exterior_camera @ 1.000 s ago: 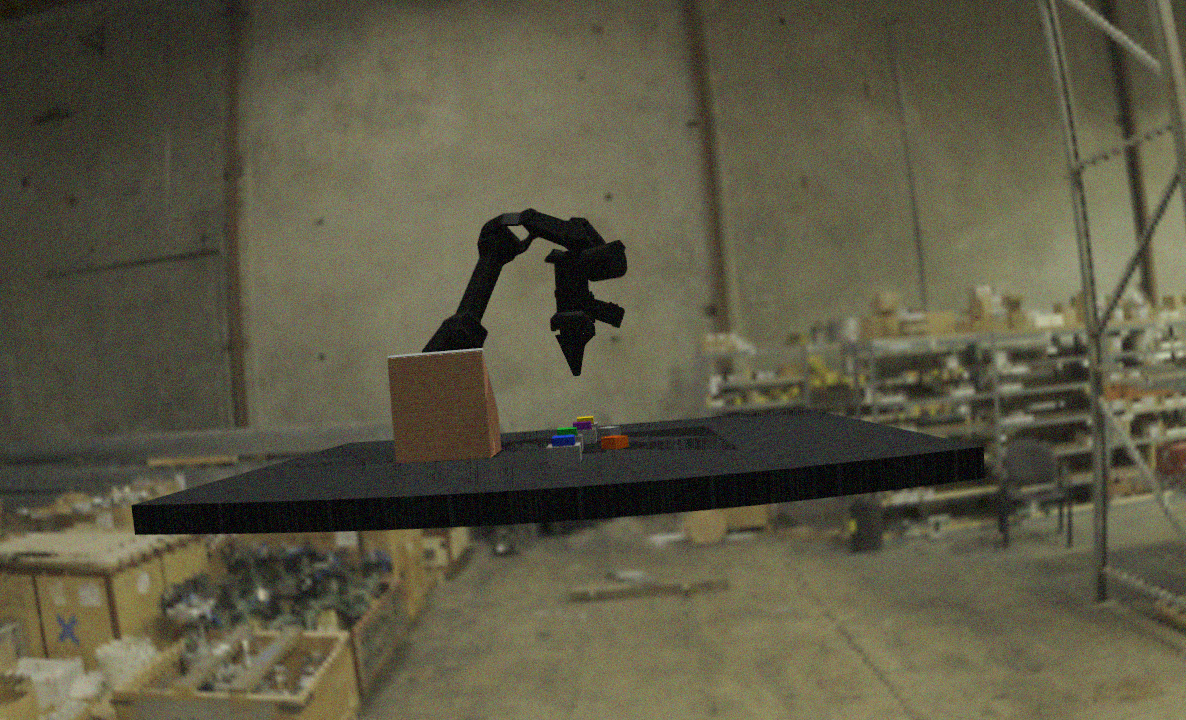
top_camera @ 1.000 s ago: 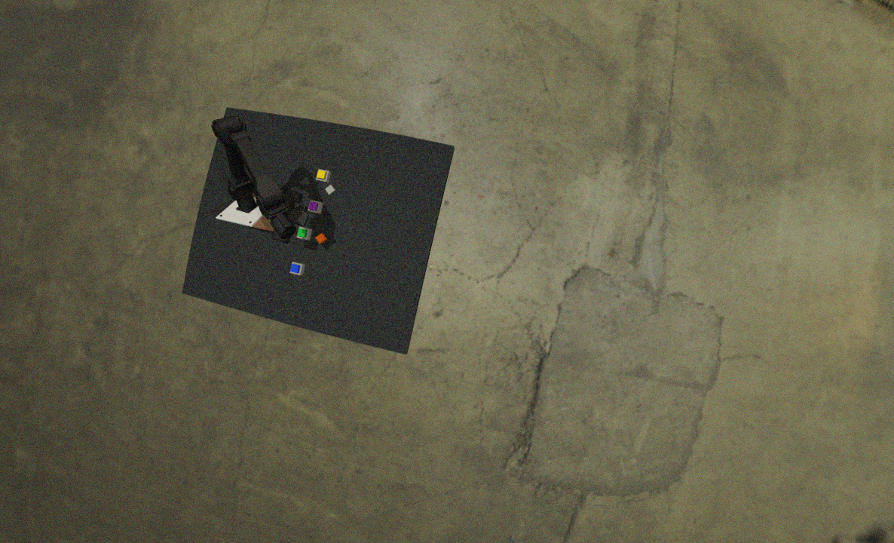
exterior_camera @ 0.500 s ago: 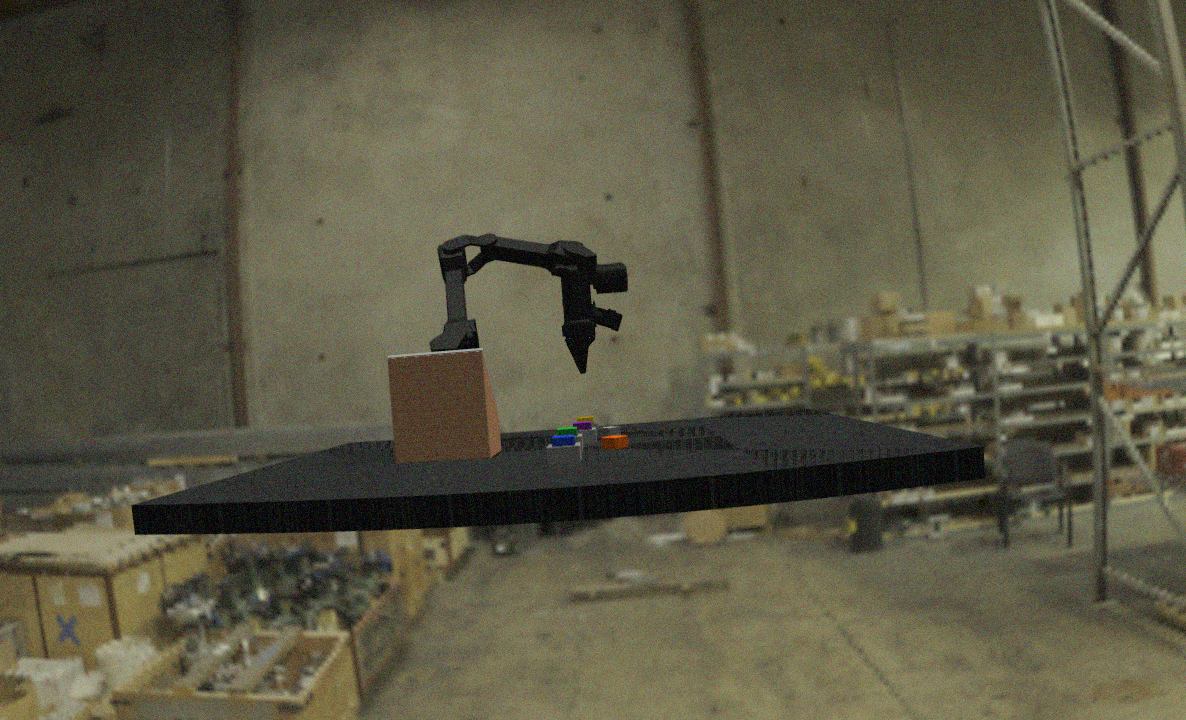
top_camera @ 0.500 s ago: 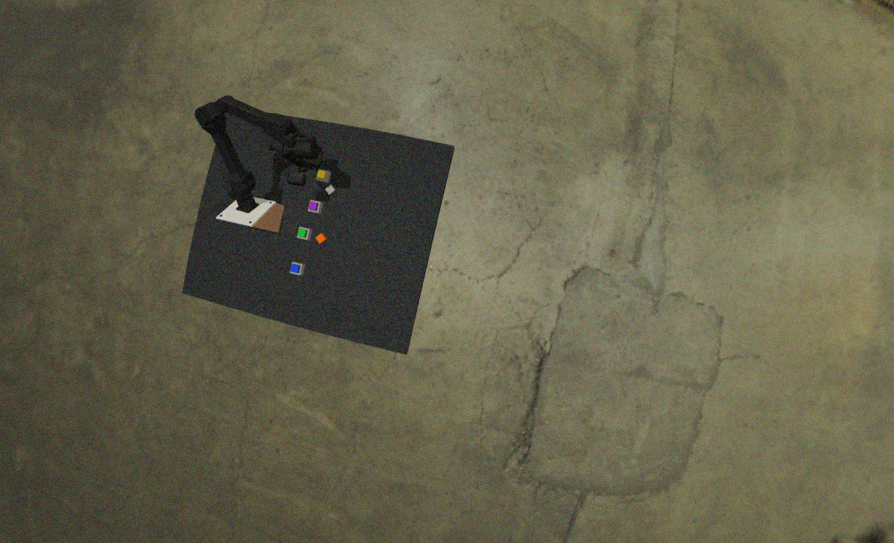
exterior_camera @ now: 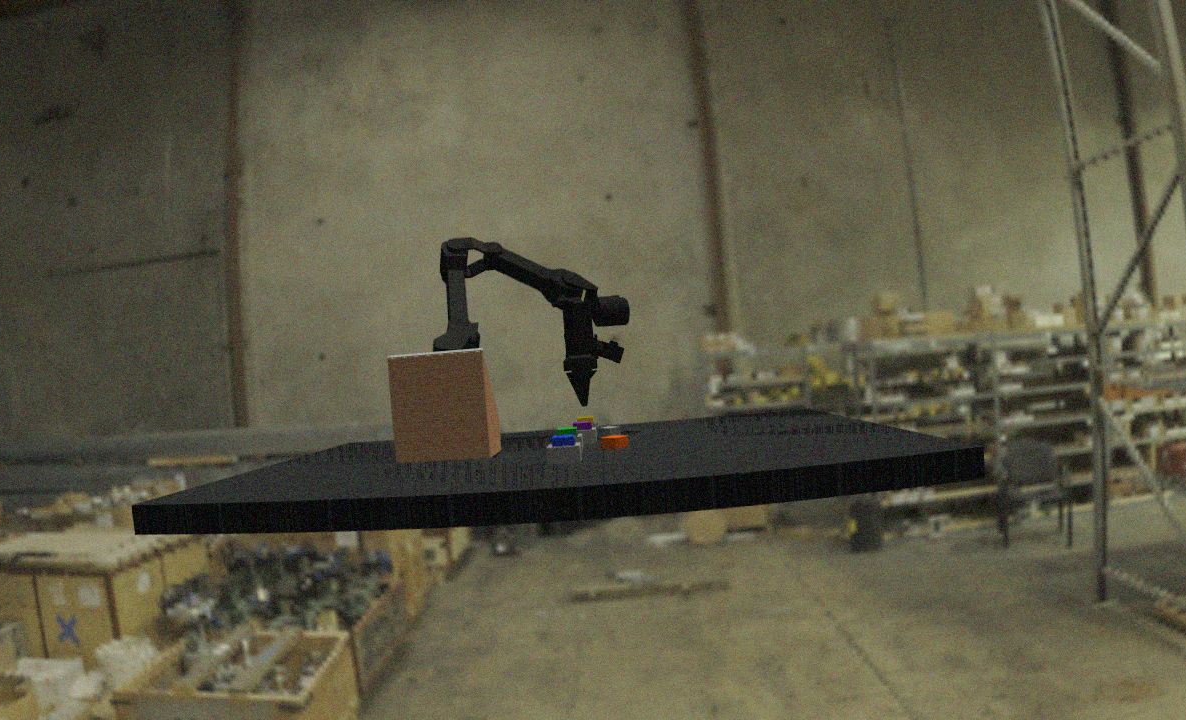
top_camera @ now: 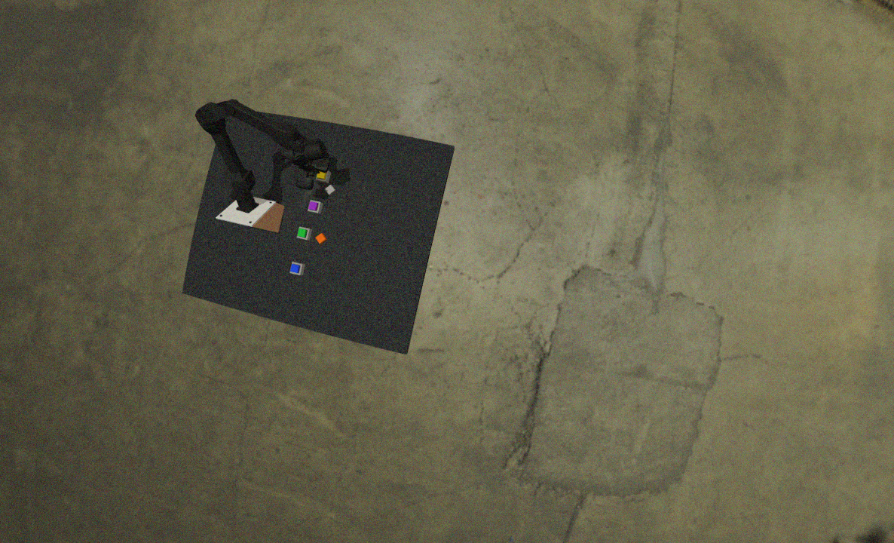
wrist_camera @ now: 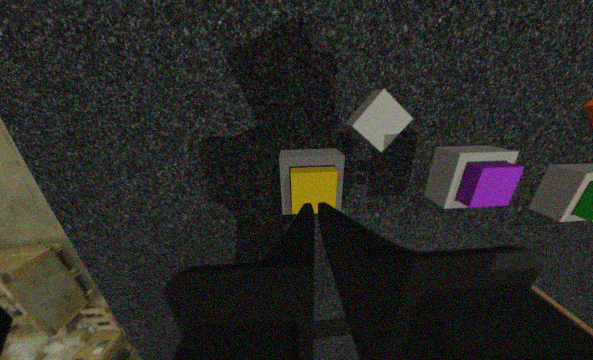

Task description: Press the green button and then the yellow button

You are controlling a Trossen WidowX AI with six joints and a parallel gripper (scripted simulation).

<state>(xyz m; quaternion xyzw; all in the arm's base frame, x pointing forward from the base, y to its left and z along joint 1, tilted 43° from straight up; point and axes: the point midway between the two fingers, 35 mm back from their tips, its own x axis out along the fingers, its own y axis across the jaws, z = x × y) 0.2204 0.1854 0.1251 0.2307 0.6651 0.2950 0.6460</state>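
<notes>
My gripper tip is now 30 mm above the yellow button. Round my gripper tip: green button: 260 mm to the right, 30 mm below; purple button: 140 mm to the right, 30 mm below, 10 mm ahead; grey block: 50 mm to the right, 50 mm below, 50 mm ahead.
</notes>
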